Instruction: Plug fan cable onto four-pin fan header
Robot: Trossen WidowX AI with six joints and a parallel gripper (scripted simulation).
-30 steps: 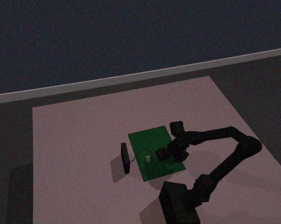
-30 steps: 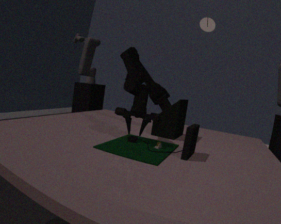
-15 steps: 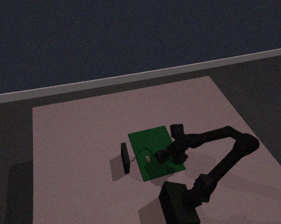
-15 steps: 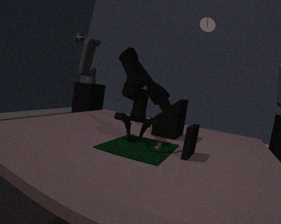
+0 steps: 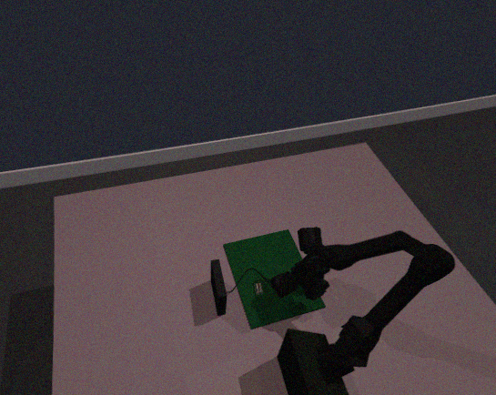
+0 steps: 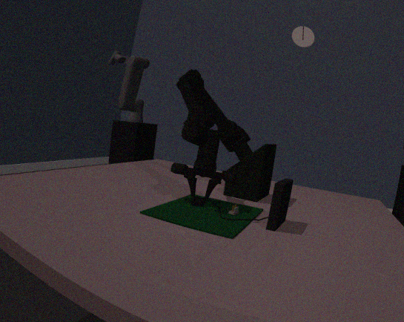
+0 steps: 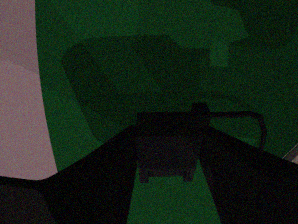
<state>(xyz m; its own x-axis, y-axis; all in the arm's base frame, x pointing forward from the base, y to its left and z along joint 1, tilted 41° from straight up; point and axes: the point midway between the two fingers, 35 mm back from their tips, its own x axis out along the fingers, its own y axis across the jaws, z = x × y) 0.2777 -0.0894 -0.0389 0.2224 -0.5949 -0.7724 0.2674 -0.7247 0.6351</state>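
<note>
The green board is 60 mm to the left of my gripper tip, 50 mm ahead of it and 20 mm below it. From my gripper tip the other things lie so: black fan (230 mm to the left, 50 mm above, 10 mm ahead); then pale four-pin header (110 mm to the left, 10 mm below, 10 mm ahead); then black plug (10 mm ahead).
</note>
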